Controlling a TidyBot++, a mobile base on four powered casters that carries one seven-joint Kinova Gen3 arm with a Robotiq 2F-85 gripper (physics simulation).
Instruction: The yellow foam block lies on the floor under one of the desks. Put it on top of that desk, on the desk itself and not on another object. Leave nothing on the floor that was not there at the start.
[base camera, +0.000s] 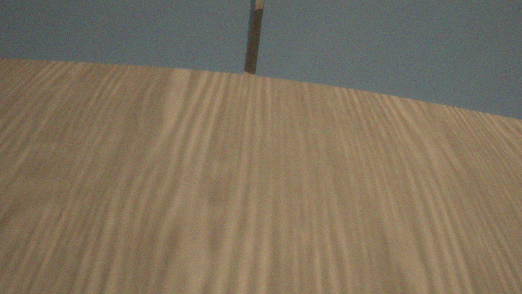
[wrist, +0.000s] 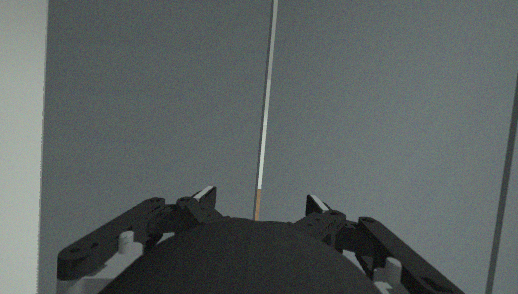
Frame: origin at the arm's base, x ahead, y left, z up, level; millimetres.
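Seen in the pictures: gripper, fingertip midpoint: (wrist: 260, 200).
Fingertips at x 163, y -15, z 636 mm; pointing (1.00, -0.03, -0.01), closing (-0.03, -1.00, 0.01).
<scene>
A point is followed by its place in that frame.
My gripper (wrist: 260, 200) @[x 163, y -15, z 636 mm] is open, with its two fingers wide apart and no object between them in the wrist view. The yellow foam block does not show in the base camera view or in the wrist view. No desk can be made out in either view. The space below the fingers is partly hidden by the dark rounded gripper body.
A wooden floor (base camera: 260, 190) @[x 367, y -43, z -397 mm] stretches to a blue-grey wall (base camera: 125, 35) @[x 678, y 251, z -325 mm] (wrist: 150, 100) @[x 684, y 452, z 816 mm]. A narrow upright strip, brown at its lower end (base camera: 253, 42) @[x 836, y -20, z -397 mm], stands at the wall. A pale surface (wrist: 20, 140) @[x 642, y 925, z 611 mm] is at the left of the wrist view.
</scene>
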